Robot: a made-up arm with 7 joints.
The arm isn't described. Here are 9 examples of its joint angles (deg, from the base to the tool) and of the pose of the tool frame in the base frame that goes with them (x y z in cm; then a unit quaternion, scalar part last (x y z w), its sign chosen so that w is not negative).
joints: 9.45 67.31 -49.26 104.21 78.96 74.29 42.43
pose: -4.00 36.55 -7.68 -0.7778 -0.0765 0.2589 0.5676
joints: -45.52 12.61 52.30 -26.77 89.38 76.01 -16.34
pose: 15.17 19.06 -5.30 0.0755 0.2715 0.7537 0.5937
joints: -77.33 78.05 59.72 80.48 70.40 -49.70 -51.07
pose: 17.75 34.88 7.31 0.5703 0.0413 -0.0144 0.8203
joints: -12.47 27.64 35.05 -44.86 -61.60 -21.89 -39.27
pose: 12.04 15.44 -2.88 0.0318 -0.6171 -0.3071 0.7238
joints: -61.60 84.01 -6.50 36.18 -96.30 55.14 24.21
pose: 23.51 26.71 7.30 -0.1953 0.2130 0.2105 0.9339
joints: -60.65 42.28 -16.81 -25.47 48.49 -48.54 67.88
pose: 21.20 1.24 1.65 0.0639 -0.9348 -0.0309 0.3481
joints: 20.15 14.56 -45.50 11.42 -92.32 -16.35 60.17
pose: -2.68 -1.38 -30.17 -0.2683 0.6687 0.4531 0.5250
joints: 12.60 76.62 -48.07 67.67 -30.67 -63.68 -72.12
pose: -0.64 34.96 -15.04 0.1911 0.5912 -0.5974 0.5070
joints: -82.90 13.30 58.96 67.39 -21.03 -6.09 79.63
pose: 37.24 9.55 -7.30 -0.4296 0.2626 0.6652 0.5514
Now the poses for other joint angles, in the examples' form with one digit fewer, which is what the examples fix.
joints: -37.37 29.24 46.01 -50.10 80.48 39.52 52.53
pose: 10.7 16.6 2.2 0.285 -0.345 0.893 0.049
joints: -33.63 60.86 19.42 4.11 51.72 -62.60 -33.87
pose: 22.1 19.5 -0.2 0.875 -0.156 -0.300 0.347
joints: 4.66 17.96 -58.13 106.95 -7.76 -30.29 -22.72
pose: -11.9 16.8 -32.1 0.193 0.754 -0.391 0.491
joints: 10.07 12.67 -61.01 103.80 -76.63 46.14 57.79
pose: -17.9 12.9 -29.5 -0.449 -0.841 -0.301 0.015
